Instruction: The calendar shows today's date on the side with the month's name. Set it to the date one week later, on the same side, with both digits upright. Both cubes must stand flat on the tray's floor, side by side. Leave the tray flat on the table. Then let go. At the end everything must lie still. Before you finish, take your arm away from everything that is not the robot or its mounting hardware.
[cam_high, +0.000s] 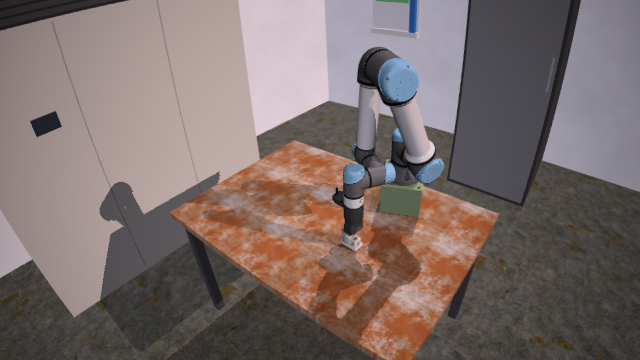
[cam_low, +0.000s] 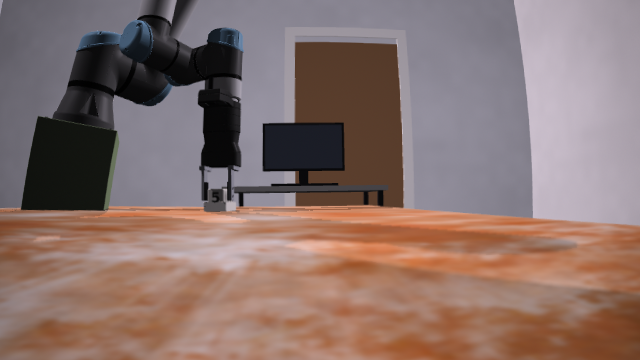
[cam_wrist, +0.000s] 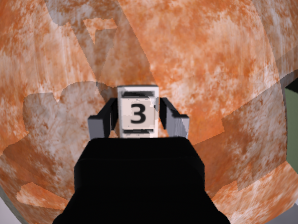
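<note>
My hand is 3 cm above the white tray and 2 cm to the right of it.
</note>
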